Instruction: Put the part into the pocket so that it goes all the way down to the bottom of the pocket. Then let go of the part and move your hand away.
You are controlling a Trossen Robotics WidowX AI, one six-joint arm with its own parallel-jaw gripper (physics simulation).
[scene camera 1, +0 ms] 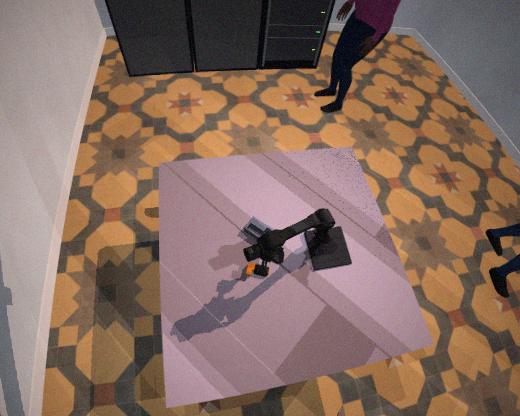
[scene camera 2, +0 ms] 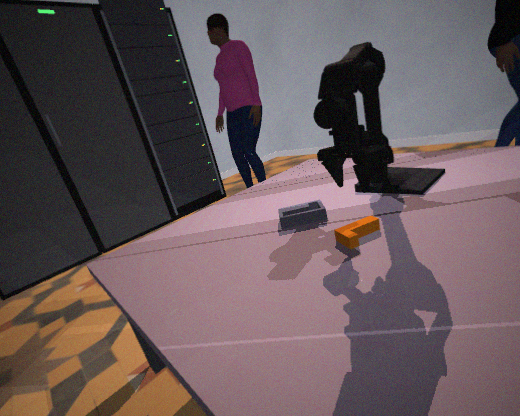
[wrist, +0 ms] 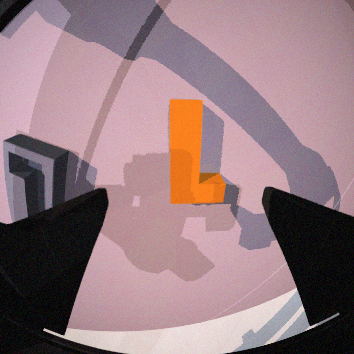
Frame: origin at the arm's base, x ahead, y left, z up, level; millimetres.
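Where they show: gripper, fingertip midpoint: (scene camera 1: 262,261) (scene camera 2: 352,189) (wrist: 186,195); arm's base, origin of the base link: (scene camera 1: 319,239) (scene camera 2: 379,179).
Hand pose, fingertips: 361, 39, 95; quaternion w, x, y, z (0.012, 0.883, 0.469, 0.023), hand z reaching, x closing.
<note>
Things, the pixels of their top centre, and the offset from my fingertips, as dx, dy, dz. Level surfaces: height alone.
- orange L-shaped part, middle of its top: (wrist: 199,156) (scene camera 2: 360,226) (scene camera 1: 258,270) +18, +13, -88
- grey block, middle of its top: (wrist: 26,197) (scene camera 2: 300,208) (scene camera 1: 259,228) -69, -198, -82
- pink table, its level: dz -118
The orange L-shaped part (scene camera 1: 249,269) (scene camera 2: 357,232) (wrist: 186,135) lies flat on the pink table top, apart from the pocket block. The grey block (scene camera 1: 246,233) (scene camera 2: 303,219) (wrist: 59,175) with the open L-shaped pocket stands on the table; in the wrist view it is at the left, partly hidden by a finger. My gripper (scene camera 1: 260,268) (scene camera 2: 354,185) (wrist: 186,195) is open and empty, above the table. In the wrist view the part shows between the fingertips, with its long leg reaching beyond them. In scene camera 1 a finger hides some of the part.
The arm's black base plate (scene camera 1: 328,250) (scene camera 2: 417,180) stands on the pink table (scene camera 1: 210,370) (scene camera 2: 250,310). The pocket block is a short way beside the part. Arm shadows cross the table. People and dark cabinets (scene camera 1: 155,40) (scene camera 2: 45,125) stand beyond the table.
</note>
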